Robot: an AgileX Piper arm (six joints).
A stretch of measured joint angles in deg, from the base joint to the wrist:
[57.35 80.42 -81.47 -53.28 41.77 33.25]
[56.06 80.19 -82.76 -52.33 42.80 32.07]
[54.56 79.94 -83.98 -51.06 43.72 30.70]
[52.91 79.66 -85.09 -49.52 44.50 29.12]
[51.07 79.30 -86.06 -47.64 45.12 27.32]
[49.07 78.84 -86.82 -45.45 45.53 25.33]
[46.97 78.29 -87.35 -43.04 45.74 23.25]
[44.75 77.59 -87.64 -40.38 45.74 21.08]
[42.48 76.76 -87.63 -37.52 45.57 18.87]
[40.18 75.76 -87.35 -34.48 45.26 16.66]
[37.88 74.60 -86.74 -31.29 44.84 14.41]
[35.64 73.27 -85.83 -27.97 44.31 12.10]
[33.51 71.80 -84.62 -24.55 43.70 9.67]
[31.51 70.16 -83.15 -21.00 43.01 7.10]
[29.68 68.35 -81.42 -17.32 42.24 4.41]
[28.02 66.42 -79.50 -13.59 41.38 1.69]
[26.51 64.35 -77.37 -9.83 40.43 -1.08]
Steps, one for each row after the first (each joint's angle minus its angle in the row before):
[-1.29 -0.23 -1.29 0.95 1.03 -1.18]
[-1.50 -0.25 -1.22 1.27 0.92 -1.37]
[-1.65 -0.28 -1.11 1.54 0.78 -1.58]
[-1.84 -0.36 -0.97 1.88 0.62 -1.80]
[-2.00 -0.46 -0.76 2.19 0.41 -1.99]
[-2.10 -0.55 -0.53 2.41 0.21 -2.08]
[-2.22 -0.70 -0.29 2.66 0.00 -2.17]
[-2.27 -0.83 0.01 2.86 -0.17 -2.21]
[-2.30 -1.00 0.28 3.04 -0.31 -2.21]
[-2.30 -1.16 0.61 3.19 -0.42 -2.25]
[-2.24 -1.33 0.91 3.32 -0.53 -2.31]
[-2.13 -1.47 1.21 3.42 -0.61 -2.43]
[-2.00 -1.64 1.47 3.55 -0.69 -2.57]
[-1.83 -1.81 1.73 3.68 -0.77 -2.69]
[-1.66 -1.93 1.92 3.73 -0.86 -2.72]
[-1.51 -2.07 2.13 3.76 -0.95 -2.77]

